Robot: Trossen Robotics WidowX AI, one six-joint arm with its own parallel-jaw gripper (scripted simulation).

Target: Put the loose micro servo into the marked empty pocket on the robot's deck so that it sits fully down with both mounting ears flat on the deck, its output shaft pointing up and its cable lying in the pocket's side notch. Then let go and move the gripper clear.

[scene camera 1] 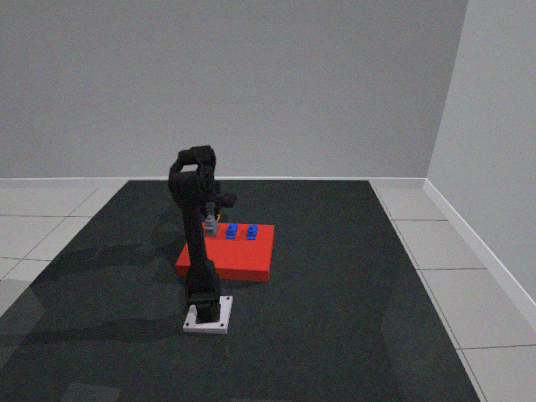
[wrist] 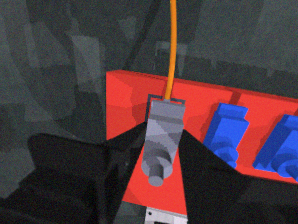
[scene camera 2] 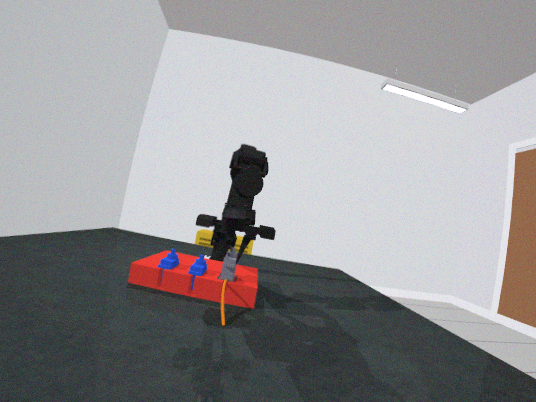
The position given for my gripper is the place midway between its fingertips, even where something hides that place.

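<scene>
I can see my gripper point(scene camera 2: 229, 261), and the same gripper is visible in scene camera 1 point(scene camera 1: 212, 219) and in the wrist view point(wrist: 163, 129). A red deck point(scene camera 1: 240, 259) is there as well.
</scene>
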